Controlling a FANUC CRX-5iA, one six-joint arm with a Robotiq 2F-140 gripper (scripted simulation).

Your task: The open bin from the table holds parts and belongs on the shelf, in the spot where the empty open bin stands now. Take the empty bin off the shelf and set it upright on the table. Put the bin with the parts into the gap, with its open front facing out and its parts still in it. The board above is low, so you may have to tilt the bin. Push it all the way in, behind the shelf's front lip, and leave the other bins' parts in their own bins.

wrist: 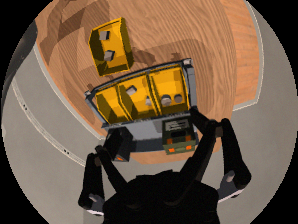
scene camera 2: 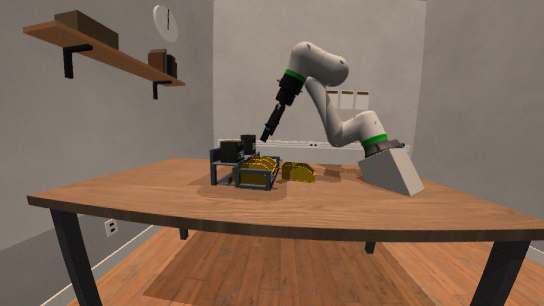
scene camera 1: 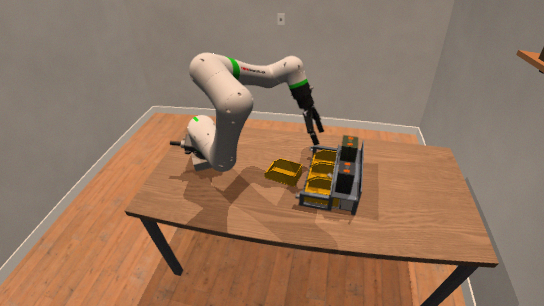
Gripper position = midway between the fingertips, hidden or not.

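Observation:
You'd find the gripper (wrist: 154,125) in the wrist view, and there's a shelf (wrist: 147,132) in that view as well. Scene camera 2 shows the shelf (scene camera 2: 214,153) too.

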